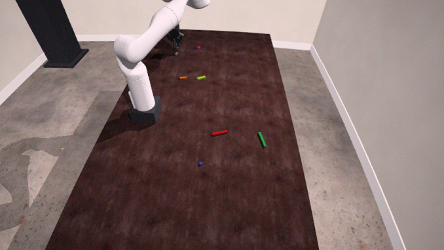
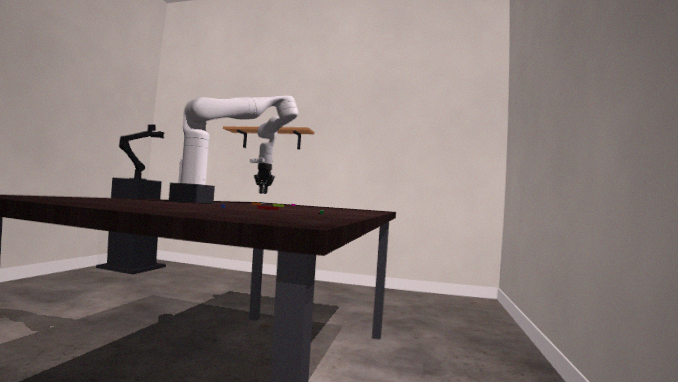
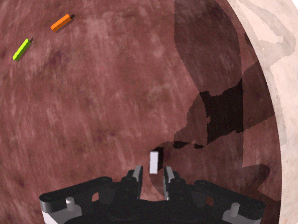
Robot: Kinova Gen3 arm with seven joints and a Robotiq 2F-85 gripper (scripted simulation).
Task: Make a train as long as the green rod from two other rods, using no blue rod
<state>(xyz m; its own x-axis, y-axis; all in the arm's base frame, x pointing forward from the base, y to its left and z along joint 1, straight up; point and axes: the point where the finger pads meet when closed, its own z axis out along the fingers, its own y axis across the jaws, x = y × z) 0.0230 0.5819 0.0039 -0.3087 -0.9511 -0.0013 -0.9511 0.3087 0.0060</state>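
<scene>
Right now the grey rod is 7 cm below my hand. The rest, counted from my hand: lime rod 26 cm to the right, 20 cm ahead, 7 cm below; then magenta rod 14 cm ahead, 10 cm to the left, 7 cm below; then orange rod 27 cm to the right, 10 cm ahead, 7 cm below.
</scene>
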